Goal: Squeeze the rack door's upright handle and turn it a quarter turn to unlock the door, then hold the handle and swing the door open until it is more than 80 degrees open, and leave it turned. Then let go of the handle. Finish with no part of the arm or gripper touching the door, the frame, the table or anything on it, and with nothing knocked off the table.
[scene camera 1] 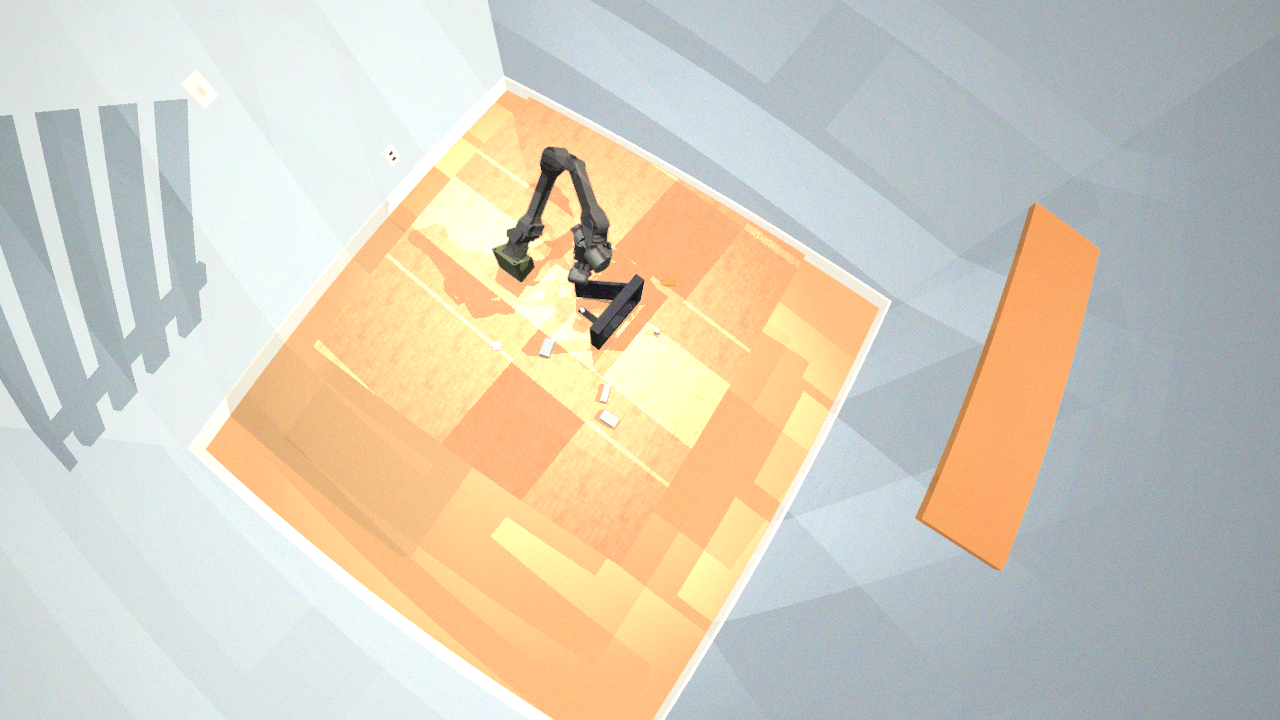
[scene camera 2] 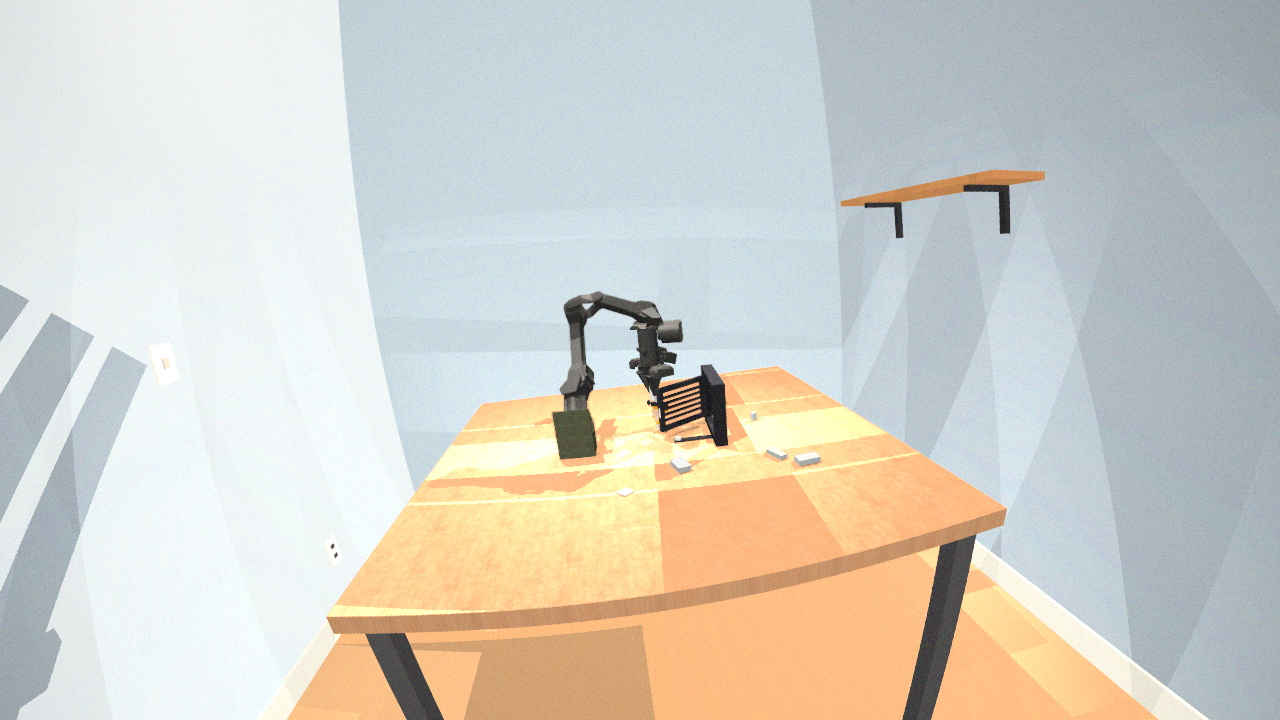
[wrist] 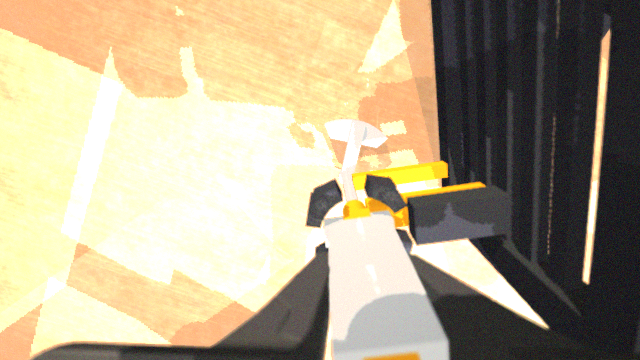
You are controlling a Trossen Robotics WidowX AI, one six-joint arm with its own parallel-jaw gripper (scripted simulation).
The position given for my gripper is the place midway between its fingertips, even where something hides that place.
Observation:
In view: my gripper [scene camera 2: 653, 394].
My gripper shows as well in the wrist view [wrist: 365, 265].

